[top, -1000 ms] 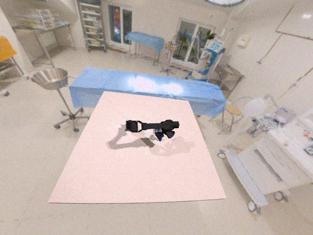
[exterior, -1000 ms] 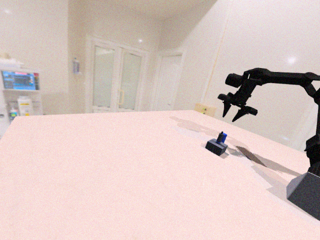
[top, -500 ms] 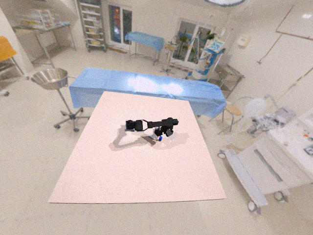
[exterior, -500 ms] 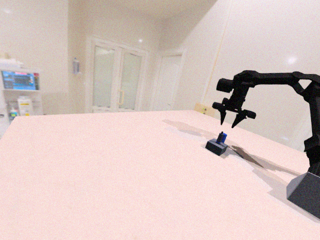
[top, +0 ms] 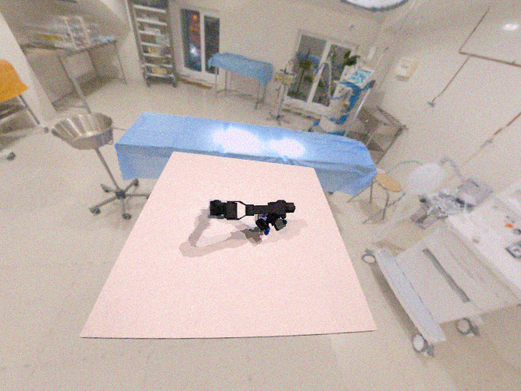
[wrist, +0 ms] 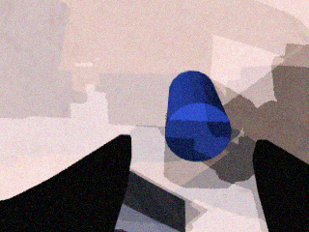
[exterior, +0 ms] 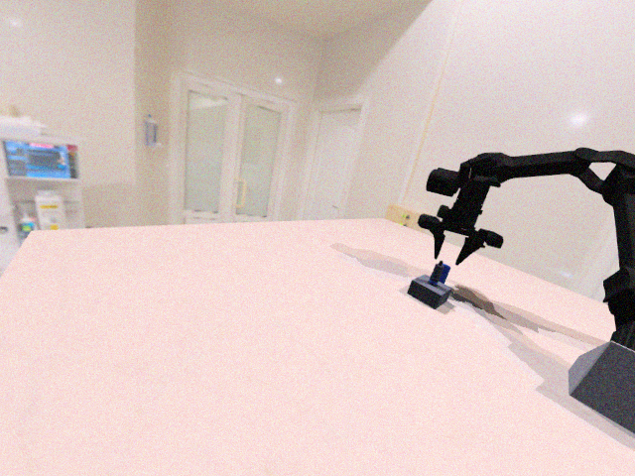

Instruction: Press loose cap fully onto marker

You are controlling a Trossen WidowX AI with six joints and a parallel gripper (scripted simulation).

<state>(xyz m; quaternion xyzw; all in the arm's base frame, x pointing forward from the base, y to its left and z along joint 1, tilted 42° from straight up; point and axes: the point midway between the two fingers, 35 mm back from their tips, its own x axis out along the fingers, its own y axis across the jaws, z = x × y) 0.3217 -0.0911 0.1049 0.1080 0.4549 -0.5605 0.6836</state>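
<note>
Right now my gripper tip is 4 cm above the blue cap. From my gripper tip the other things lie so: holder block: 11 cm to the left, 5 cm below, 1 cm behind.
</note>
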